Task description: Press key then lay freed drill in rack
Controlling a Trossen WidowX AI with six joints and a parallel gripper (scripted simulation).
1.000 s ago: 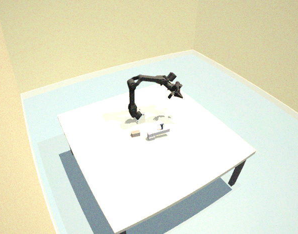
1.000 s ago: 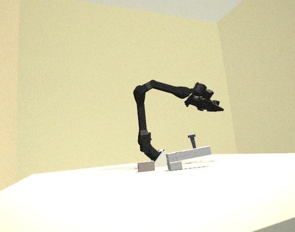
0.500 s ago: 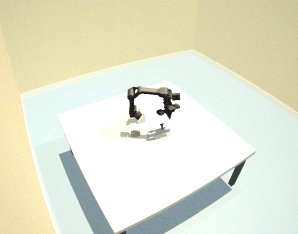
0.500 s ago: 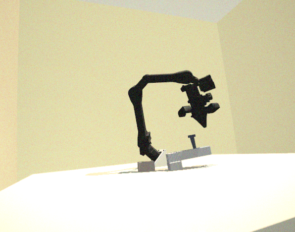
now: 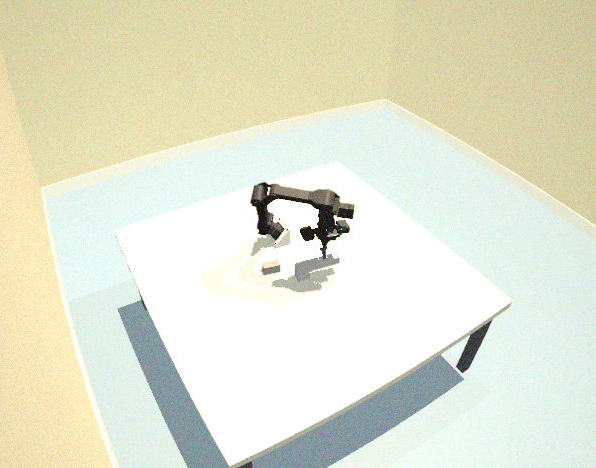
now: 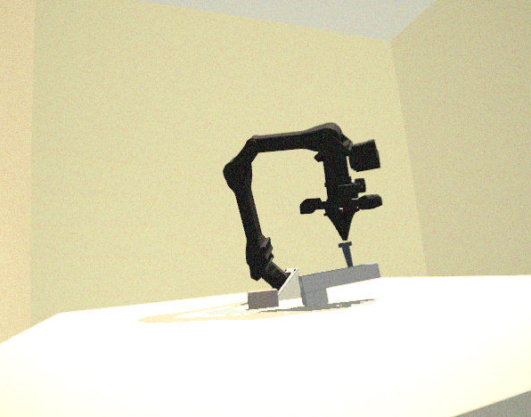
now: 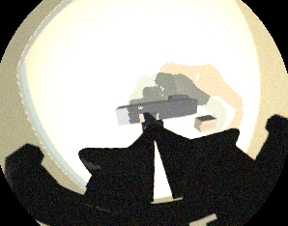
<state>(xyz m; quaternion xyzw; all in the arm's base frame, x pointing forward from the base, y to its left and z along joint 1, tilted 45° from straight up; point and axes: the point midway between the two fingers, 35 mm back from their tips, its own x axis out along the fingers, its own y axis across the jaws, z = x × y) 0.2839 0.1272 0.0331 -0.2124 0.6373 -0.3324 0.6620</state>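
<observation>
Now: gripper tip 40 mm above the dark blue key. From my gripper tip the other things lie so: tan drill 80 mm below, 50 mm to the right, 10 mm behind; grey sleeve 90 mm below, 30 mm to the right, 10 mm behind.
</observation>
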